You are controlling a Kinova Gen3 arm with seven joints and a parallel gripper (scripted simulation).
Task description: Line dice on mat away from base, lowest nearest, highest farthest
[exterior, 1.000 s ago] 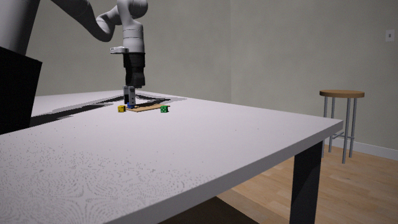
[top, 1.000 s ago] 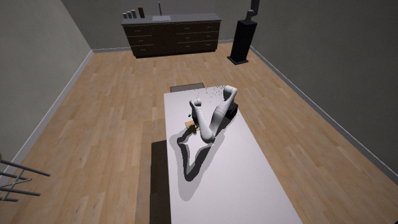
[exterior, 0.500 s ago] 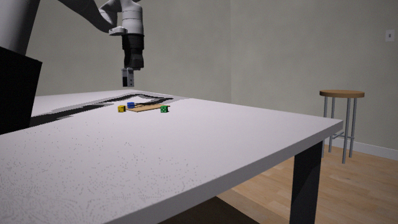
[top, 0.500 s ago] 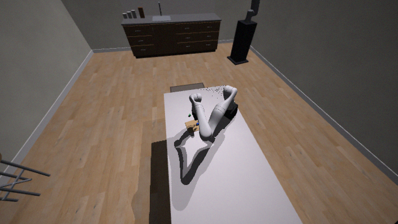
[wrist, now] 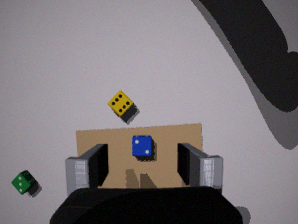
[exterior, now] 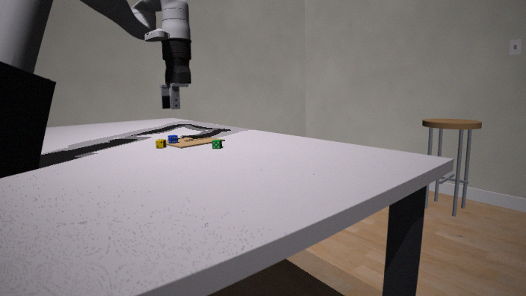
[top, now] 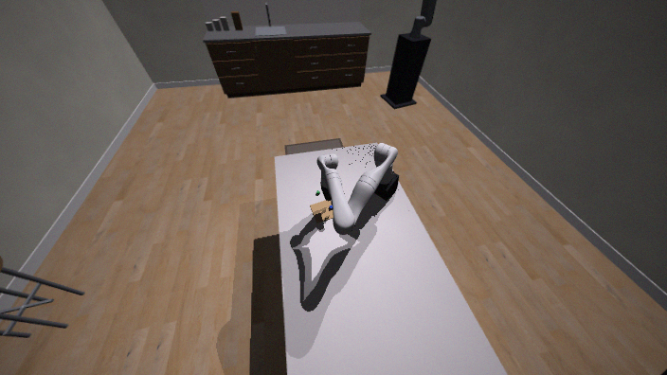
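Right now the green die is 4 cm ahead of my hand, 14 cm to the right of it and 10 cm below it. Also, from my hand: tan mat: 5 cm ahead, 11 cm below; yellow die: 4 cm behind, 2 cm to the right, 10 cm below; blue die: 10 cm below.
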